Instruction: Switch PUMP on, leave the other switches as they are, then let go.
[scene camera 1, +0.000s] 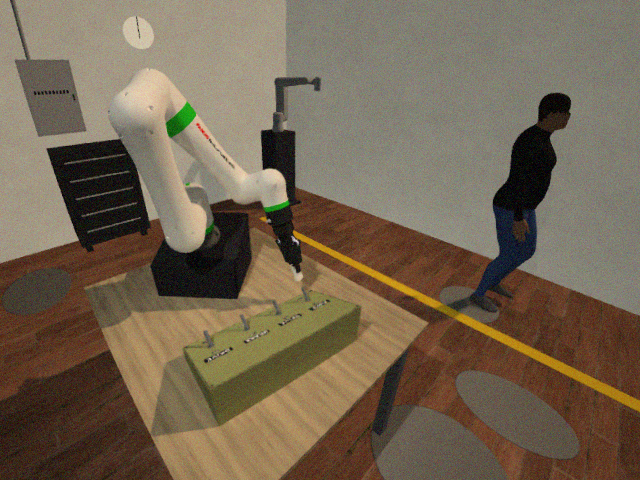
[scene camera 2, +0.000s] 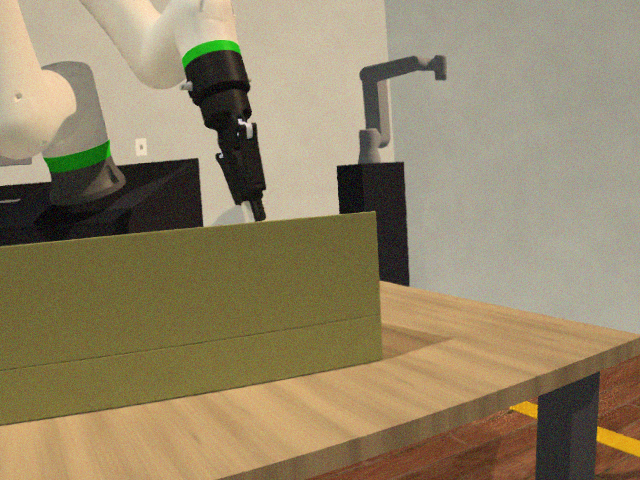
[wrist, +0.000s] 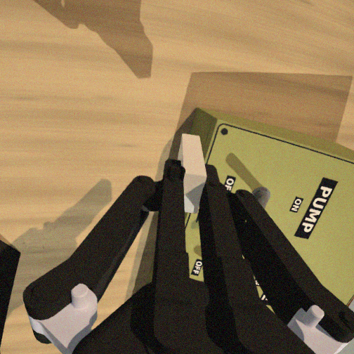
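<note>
A green switch box (scene camera 1: 289, 370) (scene camera 2: 206, 304) (wrist: 292, 165) stands on the table with a row of several grey levers. The PUMP lever (scene camera 1: 306, 295) (wrist: 261, 196) is at the far right end in scene camera 1, leaning towards the robot's side like the others. In the wrist view it shows between its OFF and ON marks, beside the PUMP label (wrist: 316, 209). My gripper (scene camera 1: 298, 275) (scene camera 2: 253, 212) (wrist: 187, 150) is shut and empty, above the box's robot-side edge, on the OFF side of the PUMP lever and apart from it. The box hides the levers in scene camera 2.
The other levers (scene camera 1: 277, 307) (scene camera 1: 244, 322) (scene camera 1: 208, 338) stand along the box to the left. The wooden table (scene camera 1: 356, 392) (scene camera 2: 465, 372) (wrist: 75, 125) carries the box and the robot's black base (scene camera 1: 196, 281). A person (scene camera 1: 527, 175) is beyond the yellow floor line.
</note>
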